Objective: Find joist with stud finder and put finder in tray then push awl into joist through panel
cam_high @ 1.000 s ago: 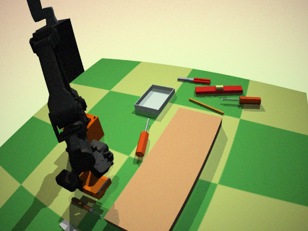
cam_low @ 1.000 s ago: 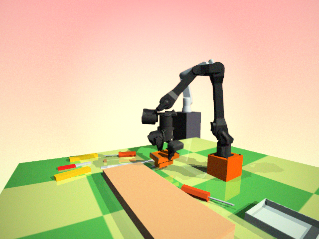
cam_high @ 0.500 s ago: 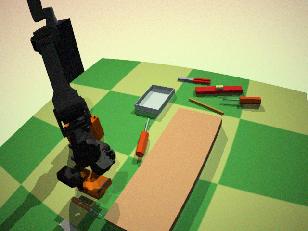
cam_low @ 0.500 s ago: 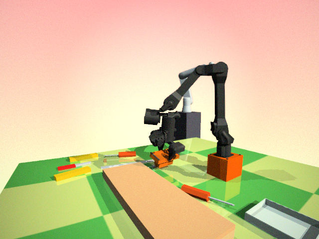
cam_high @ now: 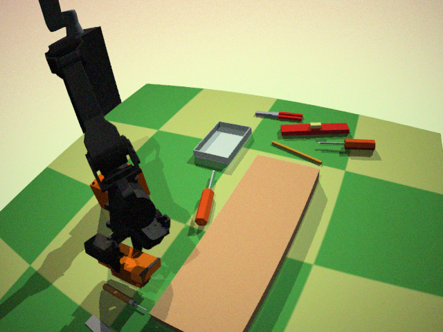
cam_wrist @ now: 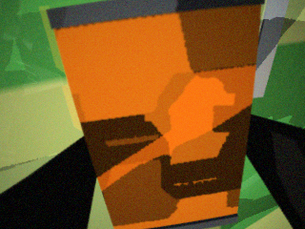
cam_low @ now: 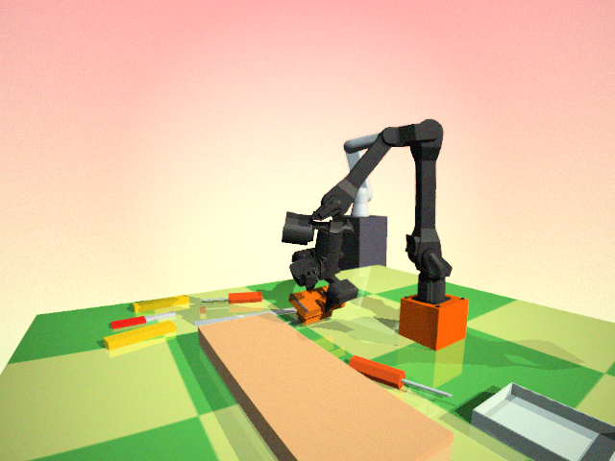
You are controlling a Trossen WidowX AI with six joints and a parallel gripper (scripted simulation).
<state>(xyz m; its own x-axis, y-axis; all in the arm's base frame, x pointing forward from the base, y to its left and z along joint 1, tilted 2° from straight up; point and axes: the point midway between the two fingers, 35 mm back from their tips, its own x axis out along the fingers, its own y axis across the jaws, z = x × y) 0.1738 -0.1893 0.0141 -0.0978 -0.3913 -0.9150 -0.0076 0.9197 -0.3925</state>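
Now: the orange stud finder 2 cm below my gripper tip, 2 cm ahead of it and 1 cm to the right of it. Also, from my gripper tip: awl: 6 cm to the right, 6 cm below, 1 cm ahead; grey card: 18 cm to the right, 10 cm ahead, 7 cm below; grey tray: 51 cm to the left, 5 cm below, 1 cm behind.
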